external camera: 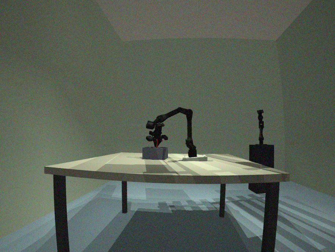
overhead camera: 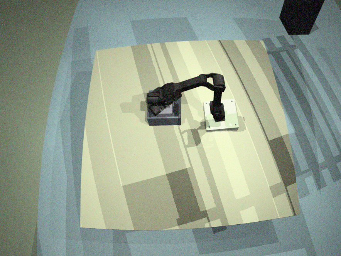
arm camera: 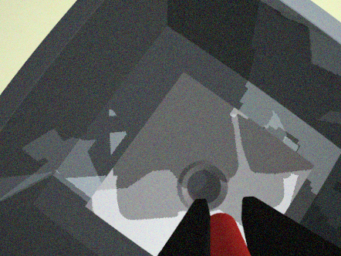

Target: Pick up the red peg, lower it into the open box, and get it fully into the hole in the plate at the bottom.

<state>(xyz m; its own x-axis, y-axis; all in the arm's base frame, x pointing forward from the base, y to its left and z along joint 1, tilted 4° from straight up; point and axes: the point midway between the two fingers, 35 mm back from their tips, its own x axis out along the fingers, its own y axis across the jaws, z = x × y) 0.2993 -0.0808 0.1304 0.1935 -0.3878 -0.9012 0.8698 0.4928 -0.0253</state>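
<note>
Now: gripper tip 6 cm above the grey plate. From my gripper tip the other things lie so: dark grey box (8 cm below); then red peg (3 cm above, 2 cm to the left, 1 cm behind).
</note>
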